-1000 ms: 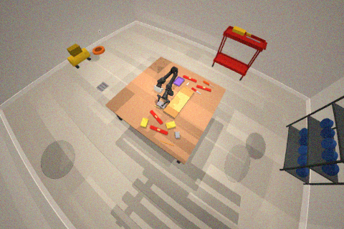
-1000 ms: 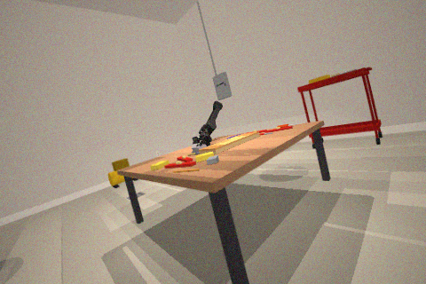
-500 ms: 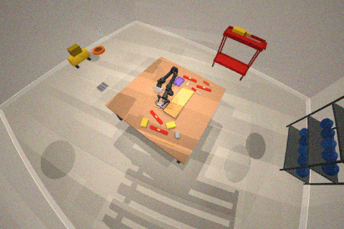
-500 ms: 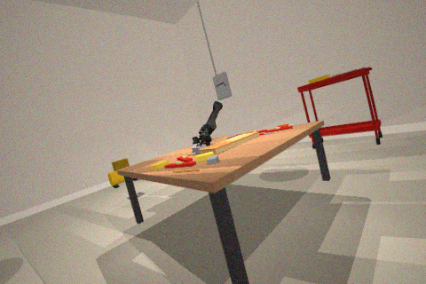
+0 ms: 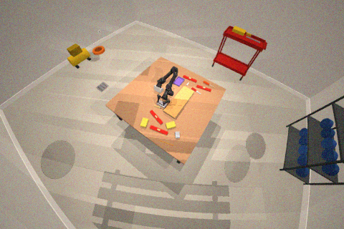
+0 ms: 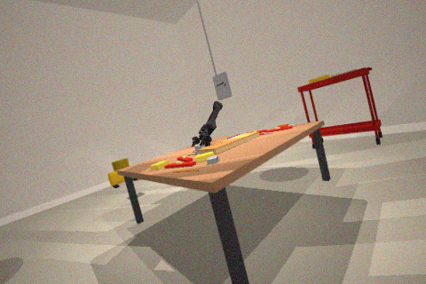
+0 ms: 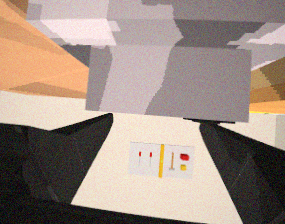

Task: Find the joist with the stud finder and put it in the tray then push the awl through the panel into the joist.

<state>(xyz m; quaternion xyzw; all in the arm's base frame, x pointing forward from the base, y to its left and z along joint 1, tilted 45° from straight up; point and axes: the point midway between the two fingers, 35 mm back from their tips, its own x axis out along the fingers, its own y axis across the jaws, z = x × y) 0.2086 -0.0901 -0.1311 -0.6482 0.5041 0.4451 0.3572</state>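
The grey stud finder lies 1 cm ahead of my gripper tip, 4 cm to the left of it and 2 cm below it. Also, from my gripper tip: small grey block: 43 cm ahead, 16 cm to the right, 5 cm below; then awl: 2 cm to the right, 5 cm below; then purple flat tray: 10 cm behind, 52 cm to the left, 5 cm below.
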